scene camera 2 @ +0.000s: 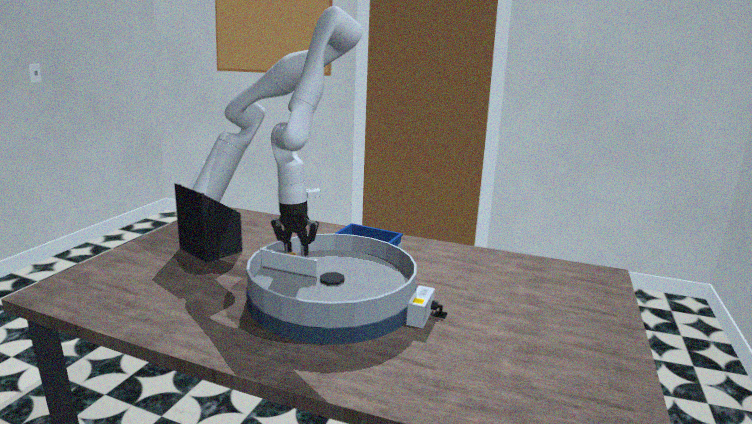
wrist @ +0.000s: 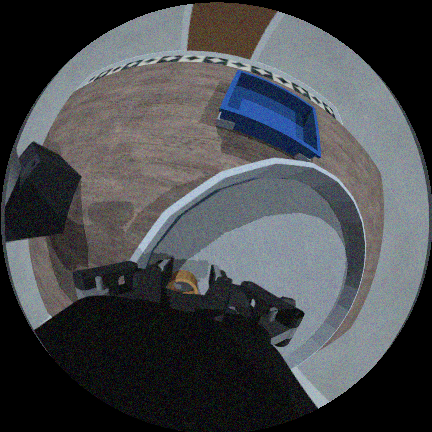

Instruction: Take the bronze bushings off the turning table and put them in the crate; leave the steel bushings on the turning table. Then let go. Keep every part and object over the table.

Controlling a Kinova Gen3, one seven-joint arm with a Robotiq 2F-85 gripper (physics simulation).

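Frame: origin at the arm's base, x down, y left, z ahead, level; millimetres.
Seen in the pictures: gripper, fingertip midpoint: (wrist: 190, 269); arm's base at its link origin: (scene camera 2: 205, 196).
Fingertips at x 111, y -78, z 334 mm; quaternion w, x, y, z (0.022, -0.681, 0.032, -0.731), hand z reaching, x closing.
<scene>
Pixels of each thing's top centre, then the offset from my fingertips to it. "spot": a spot on its surface instead.
- bronze bushing at its top centre: (wrist: 181, 291) (scene camera 2: 290, 254) dx -13, dy -21, dz -8 mm
- turning table at its top centre: (wrist: 279, 314) (scene camera 2: 332, 277) dx +4, dy -82, dz +133 mm
- blue crate at its top centre: (wrist: 279, 103) (scene camera 2: 366, 235) dx +15, dy +269, dz +121 mm
- white divider at a spot on its surface: (scene camera 2: 289, 262) spot: dx -16, dy -77, dz +13 mm
- dark hub at its top centre: (scene camera 2: 332, 277) dx +4, dy -82, dz +133 mm
- white box at its top centre: (scene camera 2: 421, 295) dx +7, dy -100, dz +366 mm
A bronze bushing (scene camera 2: 291, 253) (wrist: 186, 281) shows on the turning table (scene camera 2: 363, 276) (wrist: 300, 250), near its wall and behind the white divider in the scene view. My gripper (scene camera 2: 296, 252) (wrist: 190, 269) points down over that part of the turning table. It is partly open, with the bushing in view between and below its fingertips, and holds nothing. The gripper hides the bushing's lower part in the wrist view. The blue crate (scene camera 2: 372, 233) (wrist: 272, 117) stands beyond the turning table; its visible inside holds no bushing in the wrist view. No steel bushing can be made out.
The turning table has a high grey rim wall. A white divider (scene camera 2: 289, 262) stands across its left part, and a dark hub (scene camera 2: 332, 278) sits at its middle. A white box (scene camera 2: 420, 310) is attached at its right side. The black arm mount (scene camera 2: 208, 226) (wrist: 40, 192) stands at the left.
</scene>
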